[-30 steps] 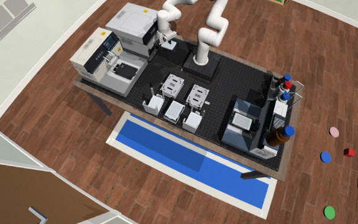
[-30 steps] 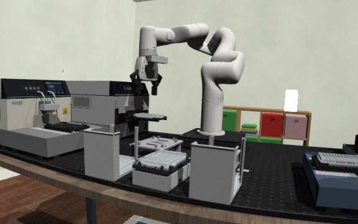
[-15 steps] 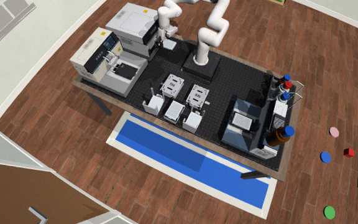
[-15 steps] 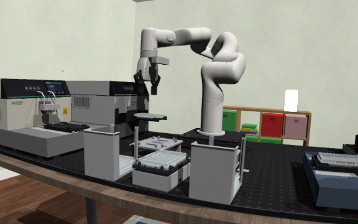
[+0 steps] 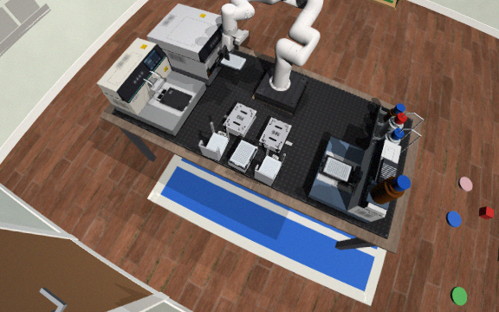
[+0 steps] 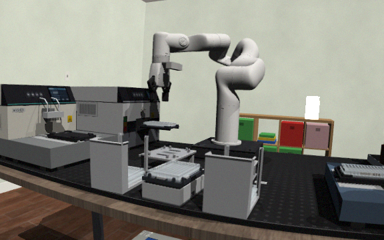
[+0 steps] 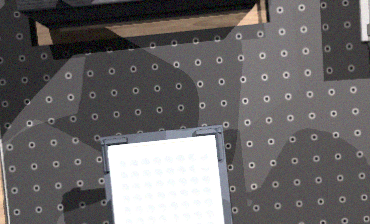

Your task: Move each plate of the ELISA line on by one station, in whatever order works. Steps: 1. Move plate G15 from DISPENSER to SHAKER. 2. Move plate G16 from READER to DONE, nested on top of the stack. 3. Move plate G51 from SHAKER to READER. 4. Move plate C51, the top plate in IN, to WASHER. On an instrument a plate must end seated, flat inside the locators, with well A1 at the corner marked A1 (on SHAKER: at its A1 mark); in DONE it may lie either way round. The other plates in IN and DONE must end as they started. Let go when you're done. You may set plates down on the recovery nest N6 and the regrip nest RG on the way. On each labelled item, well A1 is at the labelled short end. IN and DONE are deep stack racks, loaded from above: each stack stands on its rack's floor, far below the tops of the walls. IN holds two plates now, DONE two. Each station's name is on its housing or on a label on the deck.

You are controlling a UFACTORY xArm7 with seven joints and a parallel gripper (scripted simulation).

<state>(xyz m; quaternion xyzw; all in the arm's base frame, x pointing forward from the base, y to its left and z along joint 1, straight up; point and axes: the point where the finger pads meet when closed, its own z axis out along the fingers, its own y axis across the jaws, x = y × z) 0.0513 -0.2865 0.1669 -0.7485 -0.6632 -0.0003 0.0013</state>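
Now: the reader's dark tray 5 cm behind my hand, 2 cm to the right of it and 12 cm below it. Round my hand: washer 32 cm ahead, 45 cm to the right, 12 cm below; washer nest 32 cm ahead, 20 cm to the right, 14 cm below; DONE label 37 cm ahead, 12 cm to the left, 22 cm below.
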